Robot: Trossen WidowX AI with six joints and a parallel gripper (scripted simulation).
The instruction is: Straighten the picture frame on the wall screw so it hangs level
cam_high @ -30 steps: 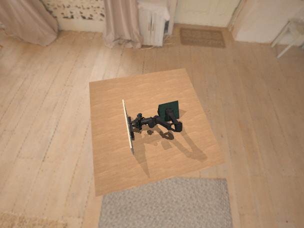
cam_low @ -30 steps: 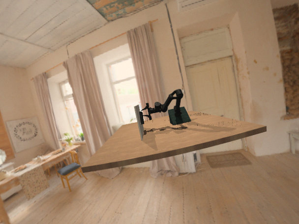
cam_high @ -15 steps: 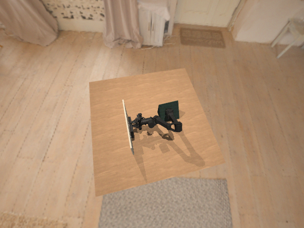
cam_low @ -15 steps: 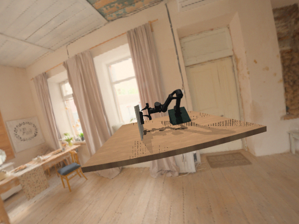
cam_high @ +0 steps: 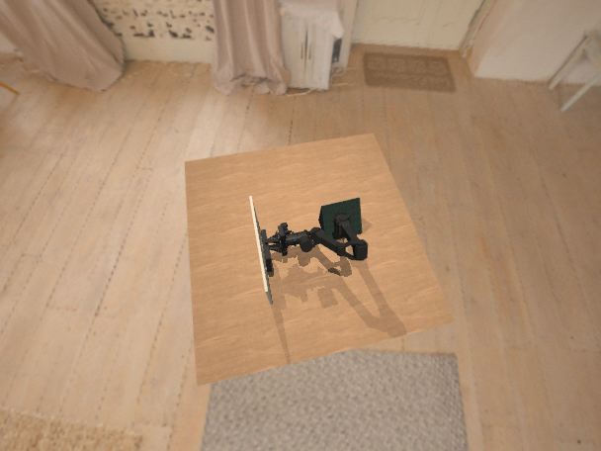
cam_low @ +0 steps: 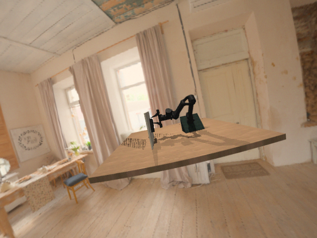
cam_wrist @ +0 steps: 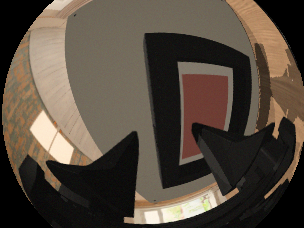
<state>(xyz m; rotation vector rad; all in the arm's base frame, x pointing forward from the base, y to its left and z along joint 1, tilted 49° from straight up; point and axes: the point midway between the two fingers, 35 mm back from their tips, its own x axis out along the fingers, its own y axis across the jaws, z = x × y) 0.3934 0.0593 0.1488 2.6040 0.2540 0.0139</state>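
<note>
My gripper tip is now 5 cm above the picture frame, 1 cm to the right of it and 1 cm short of it. From my gripper tip the other things lie so: wall panel (6 cm below, 2 cm ahead, 1 cm to the left).
</note>
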